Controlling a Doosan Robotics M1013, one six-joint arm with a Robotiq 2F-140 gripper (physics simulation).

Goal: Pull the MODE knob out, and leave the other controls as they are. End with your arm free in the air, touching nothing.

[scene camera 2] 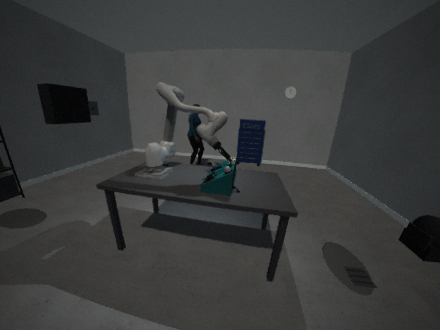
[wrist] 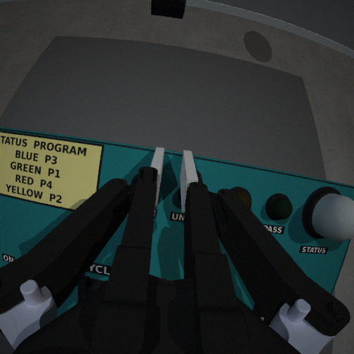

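Seen in the pictures: gripper, fingertip midpoint: [scene camera 2: 233, 163]; arm's base at its link origin: [scene camera 2: 155, 170].
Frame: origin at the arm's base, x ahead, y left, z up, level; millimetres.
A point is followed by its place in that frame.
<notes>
The teal control panel [scene camera 2: 217, 187] @(x 638, y -412, z 31 mm) [wrist: 265, 181] stands on the table. My gripper [scene camera 2: 230, 158] @(x 782, y -186, z 162 mm) [wrist: 172, 161] is at the panel's upper part, its fingers drawn close together with a narrow gap and nothing between them. In the wrist view the left finger covers nearly all of the MODE knob; a sliver of dark blue shows at its left, and the last letter of its label shows below. The right finger covers most of the UNDER knob, above its partly seen label [wrist: 178, 217]. How far out the MODE knob stands is hidden. Contact with either knob cannot be told.
Right of the fingers are an amber knob [wrist: 242, 198], a green knob [wrist: 279, 206] and the white STATUS dome [wrist: 334, 217]. A yellow STATUS PROGRAM sign [wrist: 50, 167] is at the left. A person [scene camera 2: 194, 131] stands behind the table [scene camera 2: 260, 192] @(x 1000, y -361, z -29 mm), near a blue cabinet [scene camera 2: 251, 141].
</notes>
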